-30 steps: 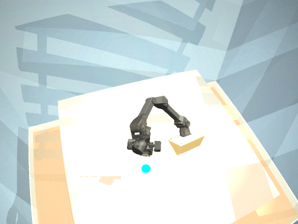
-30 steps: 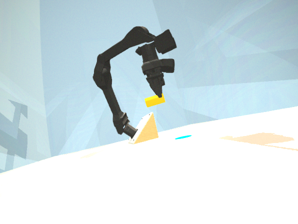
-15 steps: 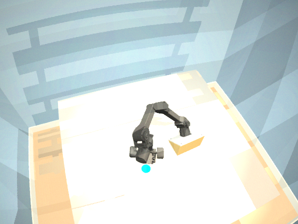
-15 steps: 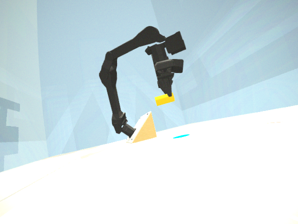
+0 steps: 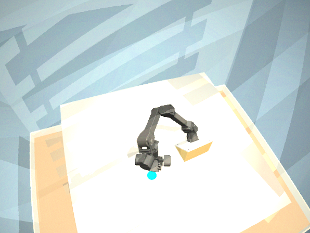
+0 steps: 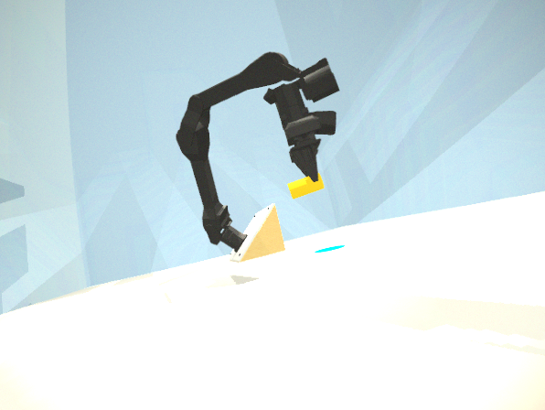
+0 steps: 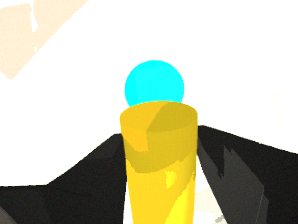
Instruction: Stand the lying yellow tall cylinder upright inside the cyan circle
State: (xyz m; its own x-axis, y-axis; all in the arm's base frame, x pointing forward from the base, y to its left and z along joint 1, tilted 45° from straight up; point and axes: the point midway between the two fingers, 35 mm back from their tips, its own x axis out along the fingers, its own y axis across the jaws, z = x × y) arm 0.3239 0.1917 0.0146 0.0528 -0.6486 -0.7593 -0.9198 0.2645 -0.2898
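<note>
Now: gripper tip 130 mm above the cyan circle and 10 mm to the left of it. Round my gripper tip: yellow cylinder: 20 mm to the right, 10 mm behind.
</note>
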